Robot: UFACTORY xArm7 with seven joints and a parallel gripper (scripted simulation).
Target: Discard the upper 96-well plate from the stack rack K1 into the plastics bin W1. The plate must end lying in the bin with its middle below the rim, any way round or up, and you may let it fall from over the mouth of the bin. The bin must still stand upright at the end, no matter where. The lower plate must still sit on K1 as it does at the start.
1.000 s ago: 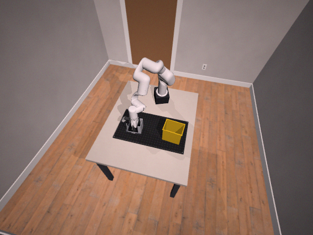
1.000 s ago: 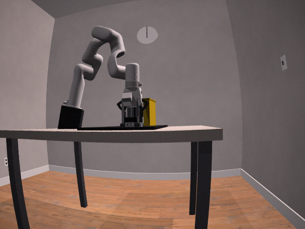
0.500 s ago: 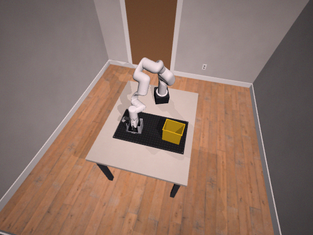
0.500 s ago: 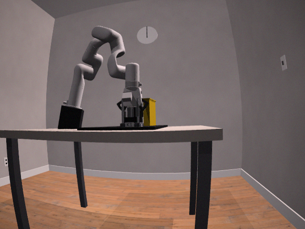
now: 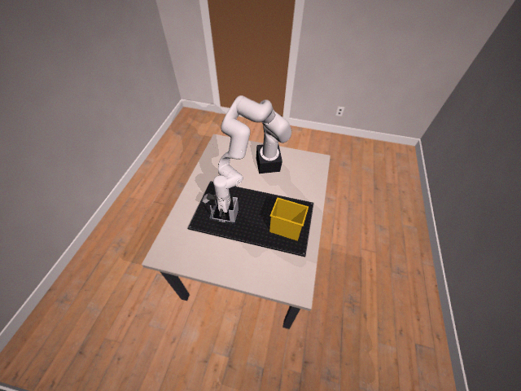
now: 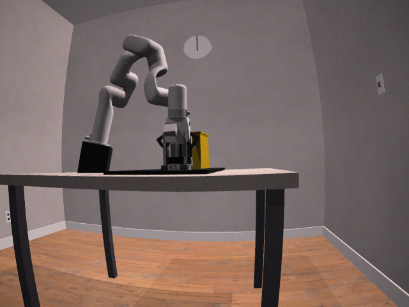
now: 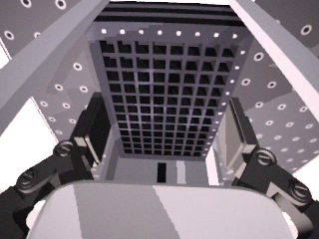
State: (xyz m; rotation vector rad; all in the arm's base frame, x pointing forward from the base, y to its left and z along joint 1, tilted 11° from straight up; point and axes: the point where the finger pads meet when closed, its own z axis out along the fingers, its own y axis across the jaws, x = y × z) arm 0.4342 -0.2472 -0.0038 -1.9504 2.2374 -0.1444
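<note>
Right now my hand is 1 cm past the rack label K1, 9 cm to the left of it and 4 cm above it. From my hand the other things lie so: black 96-well plate (1 cm below); yellow bin W1 (6 cm ahead, 37 cm to the left, 4 cm above).
</note>
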